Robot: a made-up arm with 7 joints. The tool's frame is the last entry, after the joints.
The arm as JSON. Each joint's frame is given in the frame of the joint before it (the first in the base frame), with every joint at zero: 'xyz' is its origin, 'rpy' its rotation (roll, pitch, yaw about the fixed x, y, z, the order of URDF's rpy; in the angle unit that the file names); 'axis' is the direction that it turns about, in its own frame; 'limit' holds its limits. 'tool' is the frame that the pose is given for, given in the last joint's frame.
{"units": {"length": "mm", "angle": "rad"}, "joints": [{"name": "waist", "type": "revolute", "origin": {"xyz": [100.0, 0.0, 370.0], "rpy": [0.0, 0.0, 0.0]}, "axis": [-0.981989, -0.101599, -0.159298], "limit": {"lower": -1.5, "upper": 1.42}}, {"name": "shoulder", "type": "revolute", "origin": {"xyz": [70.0, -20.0, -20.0], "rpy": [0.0, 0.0, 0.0]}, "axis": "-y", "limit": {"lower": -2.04, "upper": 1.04}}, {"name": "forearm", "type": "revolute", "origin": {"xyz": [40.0, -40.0, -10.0], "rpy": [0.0, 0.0, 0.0]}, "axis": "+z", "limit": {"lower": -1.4, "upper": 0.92}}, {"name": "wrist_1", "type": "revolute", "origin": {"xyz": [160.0, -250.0, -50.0], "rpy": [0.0, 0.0, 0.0]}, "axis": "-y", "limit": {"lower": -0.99, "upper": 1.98}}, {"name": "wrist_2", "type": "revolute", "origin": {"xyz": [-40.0, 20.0, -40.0], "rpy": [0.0, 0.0, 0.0]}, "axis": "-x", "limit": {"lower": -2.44, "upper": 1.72}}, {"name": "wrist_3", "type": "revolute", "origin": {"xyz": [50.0, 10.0, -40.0], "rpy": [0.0, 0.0, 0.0]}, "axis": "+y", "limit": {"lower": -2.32, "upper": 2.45}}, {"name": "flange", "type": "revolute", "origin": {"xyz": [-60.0, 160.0, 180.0], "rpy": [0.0, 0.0, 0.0]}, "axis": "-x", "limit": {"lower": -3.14, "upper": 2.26}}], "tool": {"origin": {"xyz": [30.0, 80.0, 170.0], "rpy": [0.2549, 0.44, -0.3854]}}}
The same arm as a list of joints. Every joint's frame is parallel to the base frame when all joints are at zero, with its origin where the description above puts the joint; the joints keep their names.
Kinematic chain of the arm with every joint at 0, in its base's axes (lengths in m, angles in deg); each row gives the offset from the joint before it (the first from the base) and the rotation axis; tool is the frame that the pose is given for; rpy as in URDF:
waist: xyz 0.1 0 0.37 axis -0.981989 -0.101599 -0.159298
shoulder: xyz 0.07 -0.02 -0.02 axis -y
forearm: xyz 0.04 -0.04 -0.01 axis +z
wrist_1: xyz 0.16 -0.25 -0.05 axis -y
wrist_2: xyz -0.04 0.02 -0.04 axis -x
wrist_3: xyz 0.05 0.01 -0.04 axis +y
flange: xyz -0.06 0.16 0.18 axis -x
tool: xyz 0.03 0.08 0.17 rpy 14.6 25.21 -22.08
Joint limits (deg, base to tool): -85.94..81.36 -116.88..59.59 -80.21..52.71 -56.72..113.45 -139.8..98.55 -132.93..140.37 -179.91..129.49

